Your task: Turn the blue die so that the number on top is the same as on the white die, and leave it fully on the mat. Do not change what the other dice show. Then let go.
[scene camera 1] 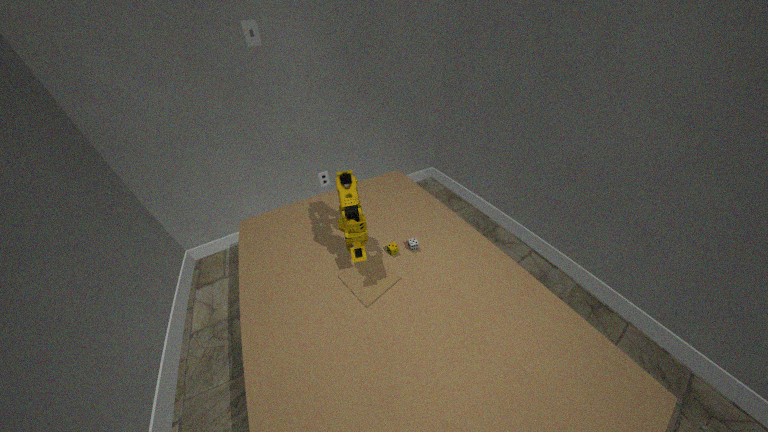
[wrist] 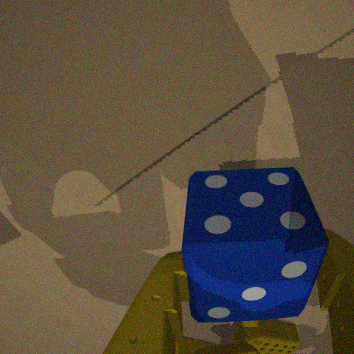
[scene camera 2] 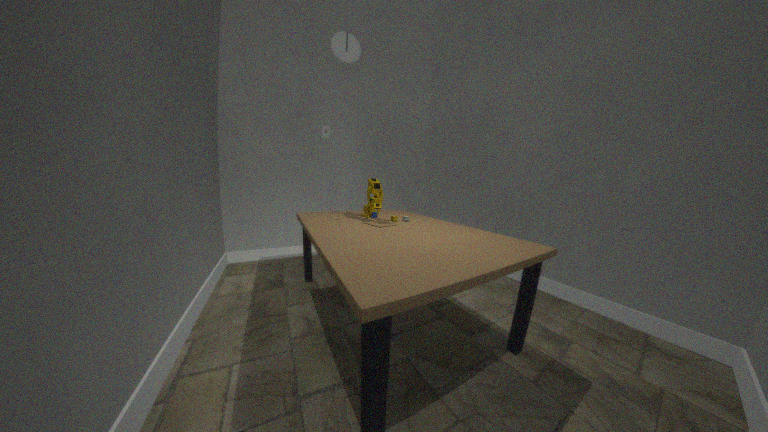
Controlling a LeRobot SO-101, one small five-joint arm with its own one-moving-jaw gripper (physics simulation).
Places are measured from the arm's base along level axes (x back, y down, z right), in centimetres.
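Pixels of known places: hand, tool point: (wrist: 186,269) (scene camera 2: 376,213); arm's base, link origin: (wrist: 219,338).
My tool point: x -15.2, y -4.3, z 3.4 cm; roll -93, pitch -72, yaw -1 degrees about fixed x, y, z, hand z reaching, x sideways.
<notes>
Ahead of a thing's pixels: the offset from my tool point to its top centre. Level surfaces: height alone.
My gripper (wrist: 256,272) is shut on the blue die @[dz +1.4, dx +0.8, dy -1.0 cm] (wrist: 252,240) (scene camera 2: 374,215), with a jaw on each of its sides. In the wrist view the die's upper face shows five pips and the face below it shows three. The die appears to be above the table, near the mat; its height is hard to tell. In scene camera 1 the arm hides the die and jaw tips. The white die @[dz -17.3, dx -5.0, dy +1.3 cm] (scene camera 1: 413,243) (scene camera 2: 406,218) stands to the right; its top pips are too small to read surely. The thinly outlined mat @[dz +1.4, dx -8.5, dy +3.9 cm] (scene camera 1: 367,296) is table-coloured, partly under the arm's shadow.
A yellow die @[dz -10.2, dx -3.1, dy +1.3 cm] (scene camera 1: 392,248) (scene camera 2: 394,218) stands between the arm and the white die, close to the white one. The wooden table @[dy +4.3 cm] (scene camera 1: 429,343) (scene camera 2: 429,257) bears the arm and dice. The arm's shadow falls across the table around the mat's back part.
</notes>
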